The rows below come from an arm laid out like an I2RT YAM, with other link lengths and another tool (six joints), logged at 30 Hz.
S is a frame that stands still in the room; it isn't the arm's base.
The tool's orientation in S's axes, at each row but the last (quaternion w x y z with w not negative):
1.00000 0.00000 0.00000 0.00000
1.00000 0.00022 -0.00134 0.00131
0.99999 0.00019 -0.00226 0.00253
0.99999 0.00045 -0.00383 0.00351
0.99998 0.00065 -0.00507 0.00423
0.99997 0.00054 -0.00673 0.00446
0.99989 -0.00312 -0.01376 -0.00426
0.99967 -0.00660 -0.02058 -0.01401
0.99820 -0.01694 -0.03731 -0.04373
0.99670 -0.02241 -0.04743 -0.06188
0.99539 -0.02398 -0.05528 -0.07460
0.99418 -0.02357 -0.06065 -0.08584
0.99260 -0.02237 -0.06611 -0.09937
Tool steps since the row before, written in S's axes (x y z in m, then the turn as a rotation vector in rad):
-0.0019 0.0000 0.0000 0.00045 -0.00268 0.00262
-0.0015 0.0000 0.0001 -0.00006 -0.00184 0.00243
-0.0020 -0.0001 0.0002 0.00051 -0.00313 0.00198
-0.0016 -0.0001 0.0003 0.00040 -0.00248 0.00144
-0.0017 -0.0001 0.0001 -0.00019 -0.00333 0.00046
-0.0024 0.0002 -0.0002 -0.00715 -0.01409 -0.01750
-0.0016 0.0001 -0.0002 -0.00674 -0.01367 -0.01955
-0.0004 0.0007 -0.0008 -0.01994 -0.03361 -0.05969
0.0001 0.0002 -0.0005 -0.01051 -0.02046 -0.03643
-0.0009 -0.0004 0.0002 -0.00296 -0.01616 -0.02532
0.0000 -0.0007 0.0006 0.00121 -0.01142 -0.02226
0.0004 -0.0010 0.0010 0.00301 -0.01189 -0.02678
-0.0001 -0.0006 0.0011 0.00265 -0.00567 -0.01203
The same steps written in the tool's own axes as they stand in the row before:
-0.0019 0.0000 0.0000 0.00045 -0.00268 0.00262
-0.0015 0.0000 0.0001 -0.00006 -0.00184 0.00243
-0.0020 -0.0001 0.0002 0.00050 -0.00313 0.00198
-0.0016 -0.0001 0.0003 0.00039 -0.00248 0.00144
-0.0017 -0.0001 0.0001 -0.00021 -0.00333 0.00047
-0.0024 0.0002 -0.0002 -0.00751 -0.01404 -0.01739
-0.0016 0.0001 -0.0002 -0.00716 -0.01361 -0.01944
-0.0005 0.0007 -0.0008 -0.02145 -0.03340 -0.05928
0.0000 0.0002 -0.0005 -0.01145 -0.02019 -0.03630
-0.0008 -0.0005 0.0003 -0.00343 -0.01541 -0.02573
0.0002 -0.0007 0.0006 0.00033 -0.01022 -0.02287
0.0007 -0.0010 0.0009 0.00160 -0.01020 -0.02759
0.0002 -0.0006 0.0011 0.00204 -0.00465 -0.01258

